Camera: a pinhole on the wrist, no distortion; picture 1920 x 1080 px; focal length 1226.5 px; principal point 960.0 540.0 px. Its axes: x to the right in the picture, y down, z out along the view. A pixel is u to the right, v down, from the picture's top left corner.
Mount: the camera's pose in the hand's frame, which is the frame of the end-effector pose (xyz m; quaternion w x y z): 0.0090 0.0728 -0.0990 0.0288 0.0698 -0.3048 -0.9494
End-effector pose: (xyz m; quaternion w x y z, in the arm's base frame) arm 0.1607 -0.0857 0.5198 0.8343 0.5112 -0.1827 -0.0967
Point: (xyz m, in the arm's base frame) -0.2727 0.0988 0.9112
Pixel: 1735.4 195.5
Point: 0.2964 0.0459 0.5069
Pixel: behind the camera
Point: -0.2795 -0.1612 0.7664
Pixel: 1653.3 934.0
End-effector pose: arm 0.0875 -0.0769 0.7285 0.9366 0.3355 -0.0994 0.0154
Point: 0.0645 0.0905 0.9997
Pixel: 704.6 254.8
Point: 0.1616 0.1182 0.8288
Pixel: outside the picture
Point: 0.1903 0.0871 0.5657
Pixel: behind the camera
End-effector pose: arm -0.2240 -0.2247 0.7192 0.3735 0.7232 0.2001 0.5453
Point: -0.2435 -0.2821 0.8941
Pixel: 134.5 153.8
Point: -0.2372 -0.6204 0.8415
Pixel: 1517.4 152.8
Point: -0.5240 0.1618 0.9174
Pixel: behind the camera
